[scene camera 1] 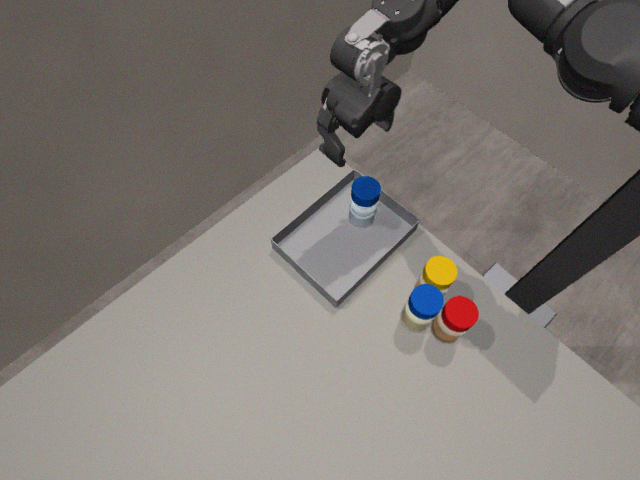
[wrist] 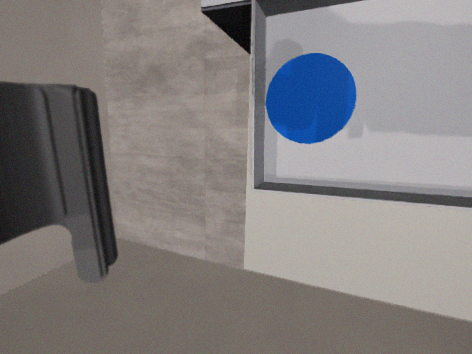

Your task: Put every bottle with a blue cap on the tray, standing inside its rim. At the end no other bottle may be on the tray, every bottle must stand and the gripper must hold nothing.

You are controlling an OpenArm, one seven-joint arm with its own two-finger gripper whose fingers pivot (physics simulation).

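A clear bottle with a blue cap stands upright inside the tray, near its far short side. A second blue-capped bottle, with pale yellow contents, stands on the table to the right of the tray. A yellow-capped bottle stands close behind it, and a red-capped bottle with brown contents stands close to its right. My gripper is open and empty, raised above and beyond the tray's far corner. One finger shows at the left of the wrist view.
The pale table ends close behind the tray, with grey floor beyond. A dark post stands at the table's right edge. The robot arm reaches in from the upper right.
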